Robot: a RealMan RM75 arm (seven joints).
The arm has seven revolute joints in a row. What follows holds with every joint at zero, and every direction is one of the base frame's. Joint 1 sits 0.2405 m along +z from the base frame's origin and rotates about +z. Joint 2 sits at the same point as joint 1 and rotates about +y. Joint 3 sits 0.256 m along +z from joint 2 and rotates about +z. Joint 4 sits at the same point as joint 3 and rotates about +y. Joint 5 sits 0.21 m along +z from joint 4 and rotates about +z. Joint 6 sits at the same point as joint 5 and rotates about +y. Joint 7 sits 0.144 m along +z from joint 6 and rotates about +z. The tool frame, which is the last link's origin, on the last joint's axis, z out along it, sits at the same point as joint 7; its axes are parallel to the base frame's.
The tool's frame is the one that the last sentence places.
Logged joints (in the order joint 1, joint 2, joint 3, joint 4, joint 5, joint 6, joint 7), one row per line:
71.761 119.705 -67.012 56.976 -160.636 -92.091 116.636
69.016 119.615 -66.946 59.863 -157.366 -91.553 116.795
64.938 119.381 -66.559 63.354 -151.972 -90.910 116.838
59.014 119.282 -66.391 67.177 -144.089 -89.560 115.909
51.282 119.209 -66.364 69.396 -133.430 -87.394 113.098
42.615 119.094 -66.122 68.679 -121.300 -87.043 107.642
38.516 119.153 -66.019 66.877 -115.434 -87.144 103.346
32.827 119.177 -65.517 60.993 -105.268 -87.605 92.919
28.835 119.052 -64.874 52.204 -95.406 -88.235 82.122
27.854 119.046 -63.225 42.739 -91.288 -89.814 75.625
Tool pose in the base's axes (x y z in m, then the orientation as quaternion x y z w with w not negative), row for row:
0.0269 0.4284 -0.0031 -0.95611 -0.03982 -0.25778 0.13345
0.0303 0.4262 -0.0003 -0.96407 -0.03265 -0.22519 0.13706
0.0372 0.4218 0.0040 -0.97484 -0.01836 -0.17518 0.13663
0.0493 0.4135 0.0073 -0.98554 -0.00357 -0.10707 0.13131
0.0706 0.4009 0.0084 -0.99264 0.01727 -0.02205 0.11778
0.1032 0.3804 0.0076 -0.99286 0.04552 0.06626 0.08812
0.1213 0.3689 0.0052 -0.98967 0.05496 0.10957 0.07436
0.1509 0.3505 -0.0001 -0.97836 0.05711 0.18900 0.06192
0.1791 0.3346 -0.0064 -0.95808 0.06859 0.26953 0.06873
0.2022 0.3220 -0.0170 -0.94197 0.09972 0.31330 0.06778
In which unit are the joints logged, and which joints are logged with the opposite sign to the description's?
The joints are logged in degrees. Opposite sign: joint 4.
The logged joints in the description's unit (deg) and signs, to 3 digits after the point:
71.761 119.705 -67.012 -56.976 -160.636 -92.091 116.636
69.016 119.615 -66.946 -59.863 -157.366 -91.553 116.795
64.938 119.381 -66.559 -63.354 -151.972 -90.910 116.838
59.014 119.282 -66.391 -67.177 -144.089 -89.560 115.909
51.282 119.209 -66.364 -69.396 -133.430 -87.394 113.098
42.615 119.094 -66.122 -68.679 -121.300 -87.043 107.642
38.516 119.153 -66.019 -66.877 -115.434 -87.144 103.346
32.827 119.177 -65.517 -60.993 -105.268 -87.605 92.919
28.835 119.052 -64.874 -52.204 -95.406 -88.235 82.122
27.854 119.046 -63.225 -42.739 -91.288 -89.814 75.625

